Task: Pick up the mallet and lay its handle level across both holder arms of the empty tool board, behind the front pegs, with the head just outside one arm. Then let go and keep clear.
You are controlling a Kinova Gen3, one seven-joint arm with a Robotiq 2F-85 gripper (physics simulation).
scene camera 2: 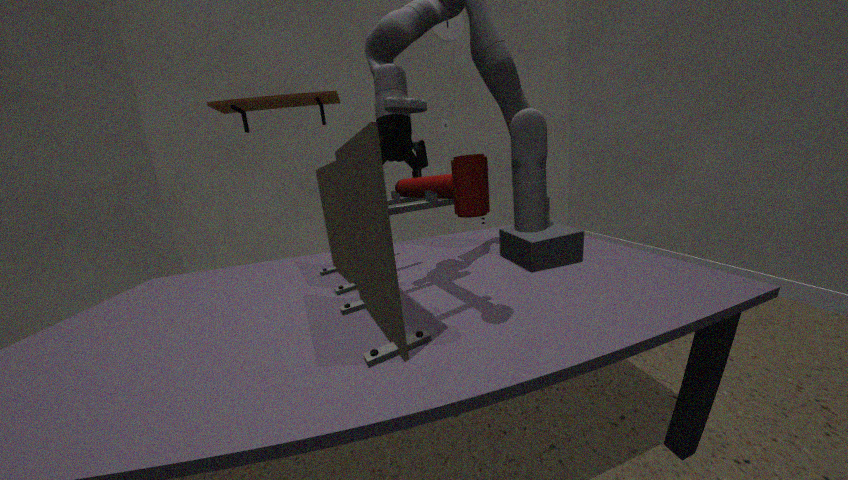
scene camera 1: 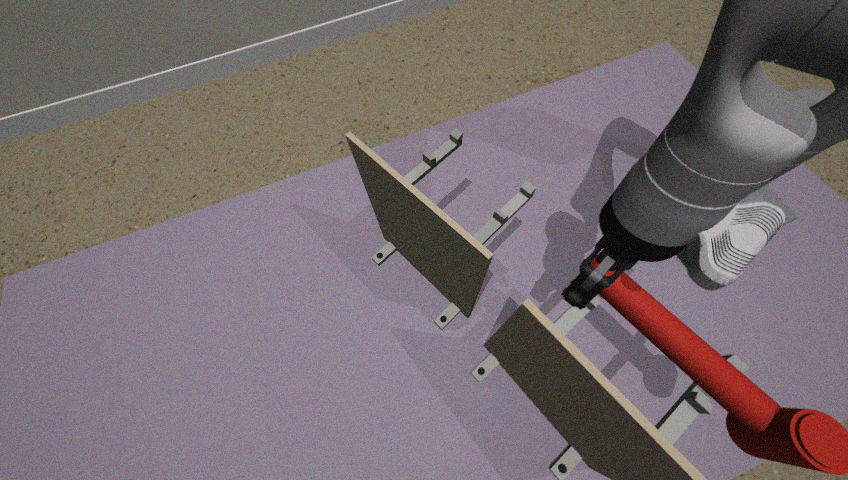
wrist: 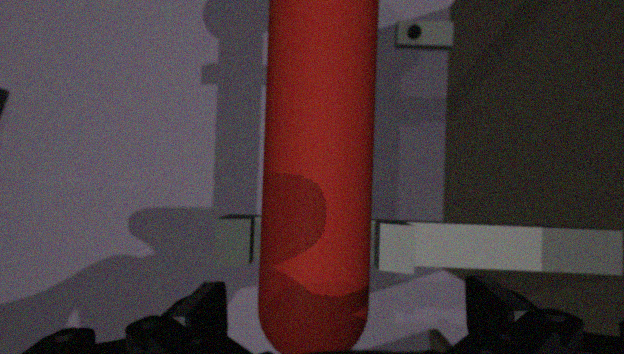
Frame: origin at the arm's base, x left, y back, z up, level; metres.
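Seen in the pictures: gripper, between the fingertips: (scene camera 2: 399, 187) (wrist: 344, 305); arm's base, origin of its link: (scene camera 2: 530, 228).
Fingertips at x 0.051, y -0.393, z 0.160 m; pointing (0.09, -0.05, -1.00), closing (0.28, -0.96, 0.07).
Pixels of each thing's top centre, then the offset from my fingertips to it. "pt": a spot on its surface instead. Level surfaces: height alone.
- red mallet, centre of its top: (scene camera 1: 708, 340) (scene camera 2: 428, 163) dy +0.036, dx +0.113, dz +0.040 m
- front peg, centre of its top: (wrist: 227, 244) dy +0.046, dx +0.010, dz -0.001 m
- rear block, a spot on its surface: (wrist: 396, 245) pt dy -0.015, dx +0.025, dz -0.007 m
- purple table, height of its surface: dz -0.250 m
The red mallet (scene camera 1: 678, 339) (scene camera 2: 470, 185) (wrist: 320, 125) lies across both arms of the nearer tool board (scene camera 1: 583, 392) (scene camera 2: 371, 237). In the wrist view its handle lies between a front peg (wrist: 234, 240) and a rear block (wrist: 396, 245). Its head is outside one arm. My gripper (scene camera 1: 601, 276) (scene camera 2: 404, 169) (wrist: 344, 305) is open at the handle's free end, its fingers on either side and apart from the handle; one finger is hidden in the scene camera 2 view. The empty tool board (scene camera 1: 422, 231) (scene camera 2: 335, 220) stands beside the loaded one, with two bare pegged holder arms (scene camera 1: 486, 230) (scene camera 1: 419, 170).
Screwed feet (scene camera 1: 380, 254) (scene camera 1: 445, 316) (scene camera 2: 383, 353) stick out under the boards onto the purple table (scene camera 1: 208, 333) (scene camera 2: 208, 386). The robot's base block (scene camera 2: 556, 252) stands behind the mallet. A wooden shelf (scene camera 2: 279, 101) hangs on the back wall.
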